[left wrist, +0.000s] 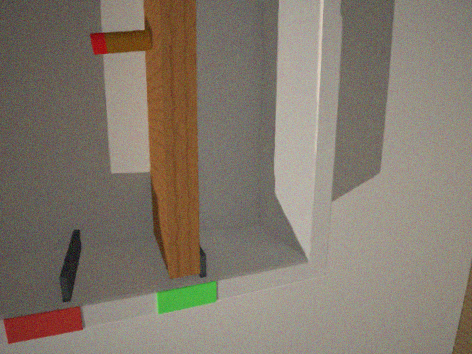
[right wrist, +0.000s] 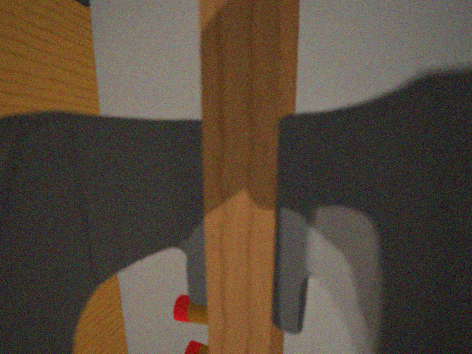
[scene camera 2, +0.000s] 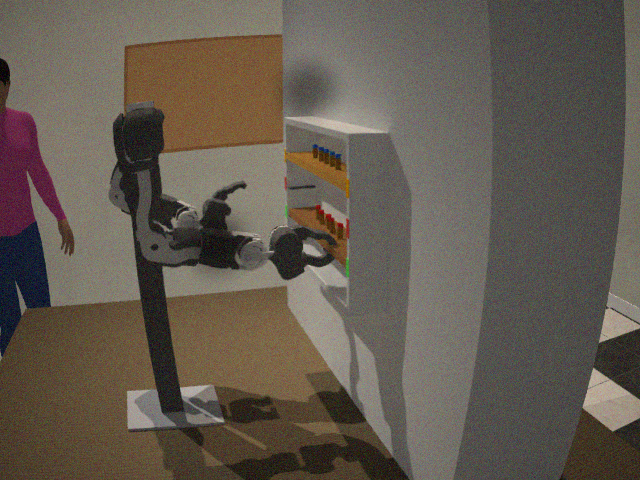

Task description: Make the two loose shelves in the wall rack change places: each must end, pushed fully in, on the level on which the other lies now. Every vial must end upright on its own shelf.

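The upper shelf (scene camera 2: 316, 166) (right wrist: 45, 55), yellow-orange wood, lies at the rack's yellow markers with several upright blue-capped vials (scene camera 2: 326, 155). The lower shelf (scene camera 2: 305, 217) (left wrist: 172, 150) (right wrist: 240, 250), browner wood, lies at the green markers; its red-capped vials (scene camera 2: 329, 222) (left wrist: 127, 42) (right wrist: 190, 309) stand upright. My right gripper (scene camera 2: 332, 250) (right wrist: 242, 315) is shut on the lower shelf's front edge, one finger above and one below. My left gripper (scene camera 2: 232, 192) is open and empty, away from the rack; its fingers do not show in the left wrist view.
The white wall rack (scene camera 2: 377, 217) (left wrist: 324, 150) has side walls around both shelves. A dark bracket (scene camera 2: 302, 187) (left wrist: 70, 265) is at the red-marked level between them. A green marker (left wrist: 187, 297) is beside the lower shelf's end. A person (scene camera 2: 18, 170) stands at the far left.
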